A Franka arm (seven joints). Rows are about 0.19 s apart.
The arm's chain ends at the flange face. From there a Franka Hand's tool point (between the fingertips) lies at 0.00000 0.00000 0.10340 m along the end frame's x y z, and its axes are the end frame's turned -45 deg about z.
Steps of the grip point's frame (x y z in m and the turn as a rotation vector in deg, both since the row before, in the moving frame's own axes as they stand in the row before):
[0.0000, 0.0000, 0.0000, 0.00, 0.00, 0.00]
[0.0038, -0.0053, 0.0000, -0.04, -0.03, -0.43]
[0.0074, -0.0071, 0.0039, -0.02, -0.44, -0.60]
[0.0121, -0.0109, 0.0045, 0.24, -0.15, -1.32]
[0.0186, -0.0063, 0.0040, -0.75, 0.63, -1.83]
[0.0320, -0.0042, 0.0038, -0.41, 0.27, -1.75]
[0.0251, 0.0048, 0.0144, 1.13, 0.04, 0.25]
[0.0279, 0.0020, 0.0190, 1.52, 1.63, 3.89]
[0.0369, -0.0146, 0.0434, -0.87, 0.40, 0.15]
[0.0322, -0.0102, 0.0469, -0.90, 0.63, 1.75]
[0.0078, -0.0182, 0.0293, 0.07, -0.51, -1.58]
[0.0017, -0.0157, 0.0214, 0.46, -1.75, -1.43]
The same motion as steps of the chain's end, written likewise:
[0.0000, 0.0000, 0.0000, 0.00, 0.00, 0.00]
[-0.0011, -0.0065, 0.0000, -0.05, 0.01, -0.43]
[0.0007, -0.0108, 0.0039, -0.33, -0.30, -0.60]
[0.0013, -0.0162, 0.0045, 0.06, -0.28, -1.32]
[0.0069, -0.0177, 0.0040, -0.08, 0.98, -1.83]
[0.0188, -0.0258, 0.0038, -0.10, 0.48, -1.75]
[0.0225, -0.0129, 0.0144, 0.83, -0.77, 0.25]
[0.0209, -0.0143, 0.0191, 2.23, 0.08, 3.89]
[0.0141, -0.0370, 0.0434, -0.33, 0.90, 0.15]
[0.0136, -0.0304, 0.0469, -0.19, 1.08, 1.75]
[-0.0066, -0.0190, 0.0293, -0.31, -0.41, -1.58]
[-0.0071, -0.0140, 0.0215, -0.91, -1.56, -1.43]

